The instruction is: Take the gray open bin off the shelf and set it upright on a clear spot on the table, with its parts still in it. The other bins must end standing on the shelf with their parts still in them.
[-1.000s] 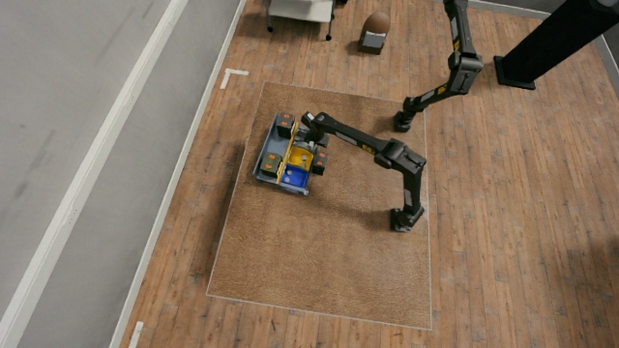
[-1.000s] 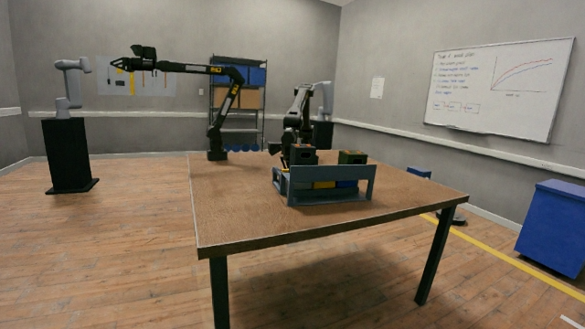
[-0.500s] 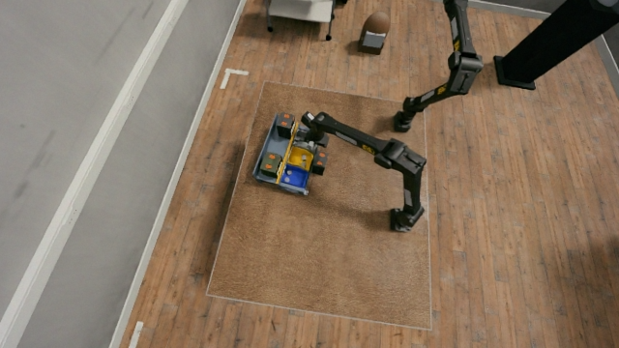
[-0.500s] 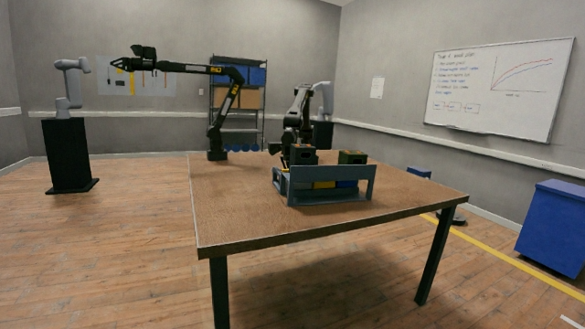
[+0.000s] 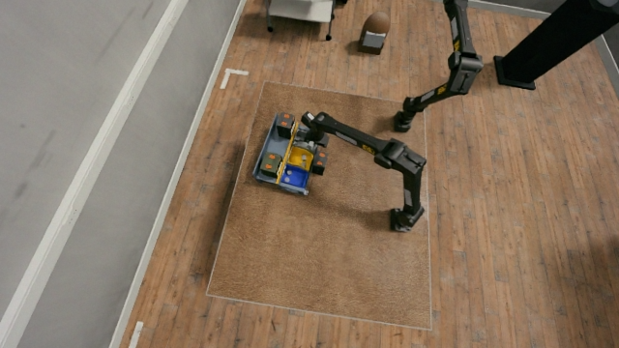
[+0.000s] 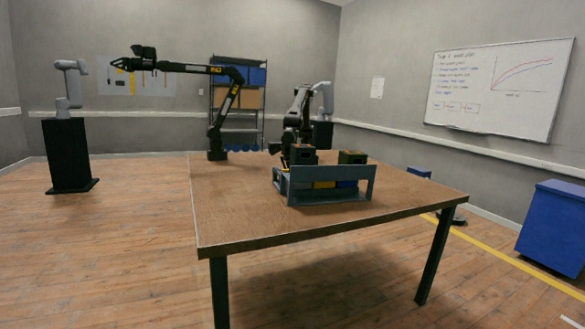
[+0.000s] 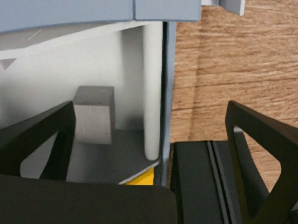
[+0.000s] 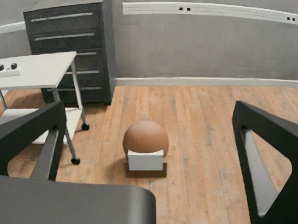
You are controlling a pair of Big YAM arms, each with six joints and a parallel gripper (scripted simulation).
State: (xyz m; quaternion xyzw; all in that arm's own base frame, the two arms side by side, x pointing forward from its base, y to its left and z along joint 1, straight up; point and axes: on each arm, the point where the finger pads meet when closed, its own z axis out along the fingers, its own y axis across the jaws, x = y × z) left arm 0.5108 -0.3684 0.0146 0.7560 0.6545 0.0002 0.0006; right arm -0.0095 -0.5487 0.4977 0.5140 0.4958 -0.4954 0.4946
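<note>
Now: left hand 80 mm short of the gray open bin, 10 mm to the left of it and 10 mm above it. From my left hand the other things lie so: blue-gray shelf 120 mm ahead, 100 mm to the left, 10 mm above; yellow bin 100 mm to the left, 100 mm ahead, 10 mm below; blue bin 210 mm to the left, 110 mm ahead, 10 mm below.
</note>
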